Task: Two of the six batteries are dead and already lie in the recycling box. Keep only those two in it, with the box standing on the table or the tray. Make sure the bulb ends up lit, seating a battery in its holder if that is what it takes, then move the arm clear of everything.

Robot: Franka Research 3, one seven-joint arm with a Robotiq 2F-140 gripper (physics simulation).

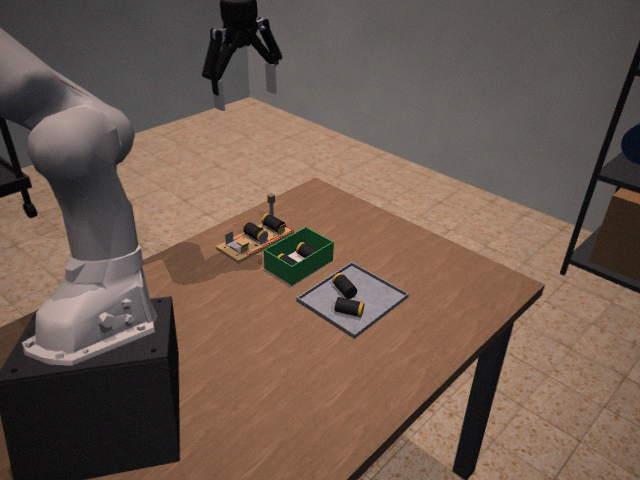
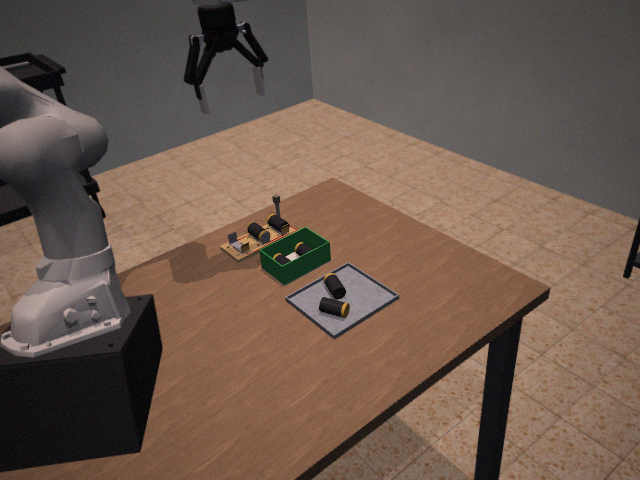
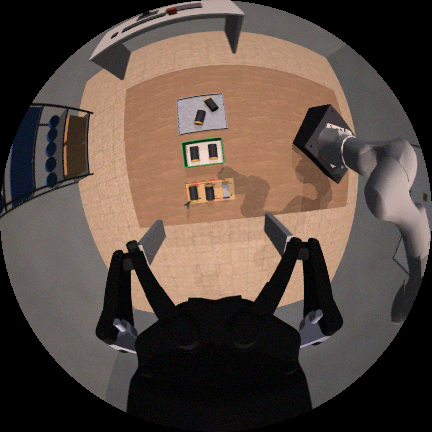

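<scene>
The green box (image 1: 312,262) (image 2: 307,264) (image 3: 184,155) stands on the table with two batteries (image 1: 306,250) (image 2: 302,249) (image 3: 213,151) lying in it. Two more batteries (image 1: 349,306) (image 2: 333,306) (image 3: 200,117) lie on the grey tray. The holder board (image 1: 230,252) (image 2: 232,253) (image 3: 201,194) carries two batteries (image 1: 254,231) (image 2: 257,231) (image 3: 209,192) in its holders; its third holder (image 1: 237,245) (image 2: 239,245) (image 3: 226,190), nearest the arm's base, is empty. The bulb (image 1: 271,198) (image 2: 276,199) on its post looks dark. My gripper (image 1: 245,94) (image 2: 232,97) (image 3: 213,225) is open and empty, high up, apart from everything.
The tray (image 1: 379,297) (image 2: 369,297) (image 3: 187,107) lies beside the box, on the side away from the board. The arm's black base block (image 1: 93,418) (image 2: 67,408) (image 3: 312,130) stands at the table. A shelf rack with a brown carton (image 1: 617,237) stands beyond the table.
</scene>
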